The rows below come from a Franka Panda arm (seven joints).
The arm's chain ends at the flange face. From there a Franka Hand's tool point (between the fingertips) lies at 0.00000 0.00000 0.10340 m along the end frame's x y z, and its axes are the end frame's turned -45 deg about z.
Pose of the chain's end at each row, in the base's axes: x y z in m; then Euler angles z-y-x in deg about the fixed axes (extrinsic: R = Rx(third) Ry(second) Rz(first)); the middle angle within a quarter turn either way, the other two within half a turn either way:
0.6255, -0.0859, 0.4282, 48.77, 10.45, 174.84
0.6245, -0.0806, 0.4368, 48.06, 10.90, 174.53
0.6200, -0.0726, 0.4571, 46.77, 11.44, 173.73
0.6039, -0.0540, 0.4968, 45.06, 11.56, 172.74
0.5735, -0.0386, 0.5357, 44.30, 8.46, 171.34
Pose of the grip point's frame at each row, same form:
0.6443, -0.0950, 0.3269, 3.77, 10.45, 174.84
0.6441, -0.0903, 0.3357, 3.06, 10.90, 174.53
0.6405, -0.0837, 0.3564, 1.77, 11.44, 173.73
0.6246, -0.0668, 0.3963, 0.06, 11.56, 172.74
0.5887, -0.0540, 0.4346, -0.70, 8.46, 171.34

